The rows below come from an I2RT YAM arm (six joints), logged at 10 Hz.
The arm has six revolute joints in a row. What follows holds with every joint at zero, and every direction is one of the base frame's.
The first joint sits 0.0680 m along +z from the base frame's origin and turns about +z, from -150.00 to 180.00 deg.
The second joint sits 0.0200 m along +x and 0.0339 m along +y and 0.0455 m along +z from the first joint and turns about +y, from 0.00 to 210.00 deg.
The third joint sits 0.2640 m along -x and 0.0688 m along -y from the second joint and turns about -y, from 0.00 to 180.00 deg.
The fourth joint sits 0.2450 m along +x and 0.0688 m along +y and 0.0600 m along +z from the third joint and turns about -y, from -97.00 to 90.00 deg.
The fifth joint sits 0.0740 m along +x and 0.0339 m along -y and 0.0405 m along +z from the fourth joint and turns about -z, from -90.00 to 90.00 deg.
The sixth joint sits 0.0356 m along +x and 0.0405 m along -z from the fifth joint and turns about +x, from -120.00 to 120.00 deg.
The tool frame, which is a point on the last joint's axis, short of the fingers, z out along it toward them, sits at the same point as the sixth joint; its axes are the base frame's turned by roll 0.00, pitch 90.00 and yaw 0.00 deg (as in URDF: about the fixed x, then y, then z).
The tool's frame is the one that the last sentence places.
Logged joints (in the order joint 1, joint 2, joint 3, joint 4, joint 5, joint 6), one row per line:
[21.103 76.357 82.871 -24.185 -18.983 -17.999]
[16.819 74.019 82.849 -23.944 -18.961 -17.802]
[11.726 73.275 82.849 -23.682 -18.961 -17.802]
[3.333 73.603 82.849 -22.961 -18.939 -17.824]
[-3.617 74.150 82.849 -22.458 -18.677 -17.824]
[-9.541 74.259 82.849 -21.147 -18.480 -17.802]
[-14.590 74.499 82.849 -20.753 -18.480 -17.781]
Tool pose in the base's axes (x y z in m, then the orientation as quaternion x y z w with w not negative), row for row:
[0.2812 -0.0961 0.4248 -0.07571 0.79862 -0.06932 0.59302]
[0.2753 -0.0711 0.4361 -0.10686 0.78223 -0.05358 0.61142]
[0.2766 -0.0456 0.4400 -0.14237 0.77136 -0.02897 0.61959]
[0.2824 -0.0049 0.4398 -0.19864 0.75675 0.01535 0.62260]
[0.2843 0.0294 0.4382 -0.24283 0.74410 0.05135 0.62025]
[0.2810 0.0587 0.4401 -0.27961 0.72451 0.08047 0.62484]
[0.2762 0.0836 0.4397 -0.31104 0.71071 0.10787 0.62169]
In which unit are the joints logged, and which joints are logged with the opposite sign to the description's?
The joints are logged in degrees. Opposite sign: joint 1.
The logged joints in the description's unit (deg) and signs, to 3 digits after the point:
[-21.103 76.357 82.871 -24.185 -18.983 -17.999]
[-16.819 74.019 82.849 -23.944 -18.961 -17.802]
[-11.726 73.275 82.849 -23.682 -18.961 -17.802]
[-3.333 73.603 82.849 -22.961 -18.939 -17.824]
[3.617 74.150 82.849 -22.458 -18.677 -17.824]
[9.541 74.259 82.849 -21.147 -18.480 -17.802]
[14.590 74.499 82.849 -20.753 -18.480 -17.781]

